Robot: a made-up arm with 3 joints. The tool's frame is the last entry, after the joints. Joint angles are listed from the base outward.
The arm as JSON. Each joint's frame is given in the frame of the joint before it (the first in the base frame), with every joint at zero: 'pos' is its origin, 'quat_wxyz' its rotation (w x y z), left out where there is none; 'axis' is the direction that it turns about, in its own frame. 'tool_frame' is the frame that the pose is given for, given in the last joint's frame.
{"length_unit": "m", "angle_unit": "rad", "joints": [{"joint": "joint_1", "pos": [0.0, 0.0, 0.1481], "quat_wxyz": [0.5, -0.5, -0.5, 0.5], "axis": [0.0, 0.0, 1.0]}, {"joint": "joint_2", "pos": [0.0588, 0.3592, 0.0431], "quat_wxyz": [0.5, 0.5, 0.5, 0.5], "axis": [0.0, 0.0, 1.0]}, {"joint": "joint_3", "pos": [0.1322, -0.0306, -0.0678], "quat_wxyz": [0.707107, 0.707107, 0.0, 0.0], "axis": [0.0, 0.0, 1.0]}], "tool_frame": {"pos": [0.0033, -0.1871, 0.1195], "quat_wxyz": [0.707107, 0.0, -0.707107, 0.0]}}
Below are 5 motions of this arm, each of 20 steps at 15 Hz.
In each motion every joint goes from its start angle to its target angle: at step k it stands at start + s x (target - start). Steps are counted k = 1, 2, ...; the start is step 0. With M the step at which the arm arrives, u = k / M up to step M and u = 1 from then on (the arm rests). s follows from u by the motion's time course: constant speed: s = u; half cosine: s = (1 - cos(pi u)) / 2; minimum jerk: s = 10 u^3 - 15 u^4 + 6 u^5.
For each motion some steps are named. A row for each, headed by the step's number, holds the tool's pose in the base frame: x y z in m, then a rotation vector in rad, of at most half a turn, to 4 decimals.
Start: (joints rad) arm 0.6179 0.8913 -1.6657
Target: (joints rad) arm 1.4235 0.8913 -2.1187
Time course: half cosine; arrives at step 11
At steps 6, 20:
6: 0.0858 -0.3698 -0.1103 -2.7203 1.1877 0.5350
20: 0.0740 -0.4401 -0.0038 2.4994 -1.1455 -0.4150

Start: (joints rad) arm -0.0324 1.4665 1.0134
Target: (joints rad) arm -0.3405 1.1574 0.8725
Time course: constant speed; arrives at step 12
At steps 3, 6, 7, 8, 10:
3: -0.3005 -0.0490 -0.4197 0.9004 1.3152 -0.6102
6: -0.2807 -0.0072 -0.4408 0.9561 1.2778 -0.5078
7: -0.2738 0.0074 -0.4468 0.9747 1.2637 -0.4750
8: -0.2667 0.0222 -0.4521 0.9933 1.2487 -0.4429
10: -0.2522 0.0526 -0.4610 1.0306 1.2164 -0.3808

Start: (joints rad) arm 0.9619 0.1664 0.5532
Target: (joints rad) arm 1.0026 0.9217 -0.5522
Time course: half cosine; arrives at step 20
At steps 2, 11, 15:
2: 0.0623 -0.5989 -0.0626 -0.4355 0.1370 -0.1263
11: 0.0128 -0.5605 0.0114 -1.0374 0.5693 -0.2748
15: 0.0138 -0.5296 0.0238 -1.3050 0.8366 -0.2617

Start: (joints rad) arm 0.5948 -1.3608 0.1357
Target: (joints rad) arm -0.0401 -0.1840 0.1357
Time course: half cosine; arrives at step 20
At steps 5, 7, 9, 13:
5: 0.1621 -0.3047 -0.0040 -0.3218 -1.1343 0.3743
7: 0.1716 -0.3043 -0.0566 -0.2595 -1.0026 0.2868
9: 0.1766 -0.2959 -0.1205 -0.1792 -0.8426 0.1985
13: 0.1661 -0.2490 -0.2496 0.0024 -0.5007 0.0677

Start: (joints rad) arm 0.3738 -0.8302 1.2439
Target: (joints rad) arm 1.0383 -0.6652 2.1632
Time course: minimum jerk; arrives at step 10
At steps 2, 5, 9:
2: 0.2884 -0.2372 -0.2534 0.8333 -0.5558 0.6388
5: 0.2827 -0.3033 -0.2369 0.9490 -0.2786 0.7268
9: 0.2520 -0.3723 -0.1871 1.0790 0.0163 0.7016

